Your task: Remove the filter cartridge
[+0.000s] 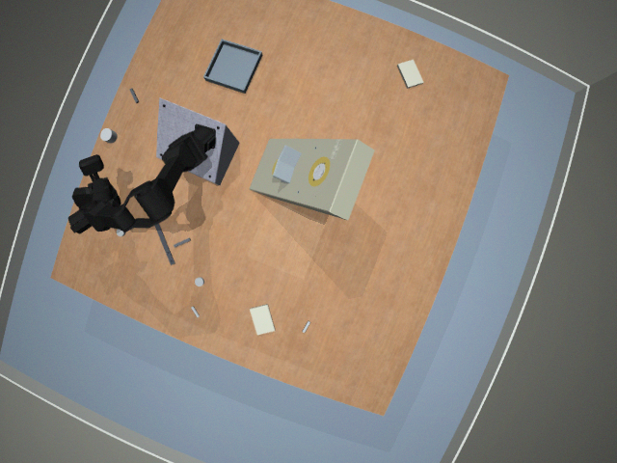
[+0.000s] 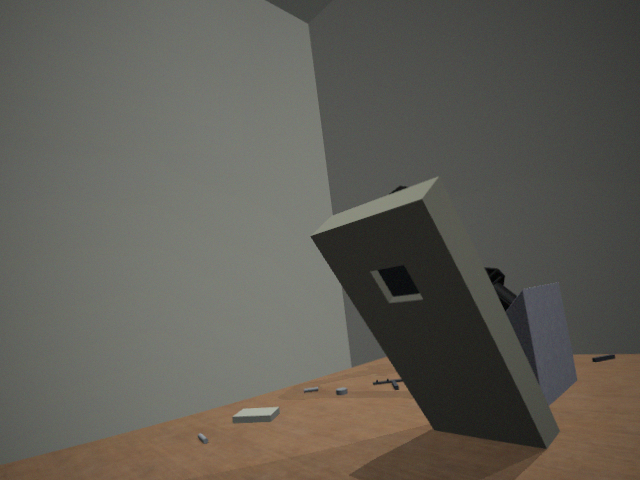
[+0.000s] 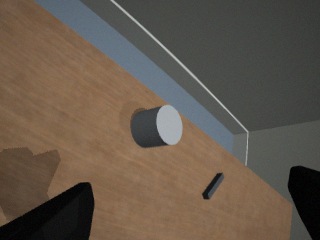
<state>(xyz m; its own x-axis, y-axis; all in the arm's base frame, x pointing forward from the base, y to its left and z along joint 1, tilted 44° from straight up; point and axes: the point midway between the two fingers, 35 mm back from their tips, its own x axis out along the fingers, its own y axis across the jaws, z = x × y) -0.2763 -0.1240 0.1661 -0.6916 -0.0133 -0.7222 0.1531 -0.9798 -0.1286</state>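
Now: gripper tip 660 mm short of the round white filter cartridge, 170 mm to the right of it and 110 mm below it. Round my gripper tip: grey-blue tray 470 mm to the left, 240 mm ahead, 150 mm below.
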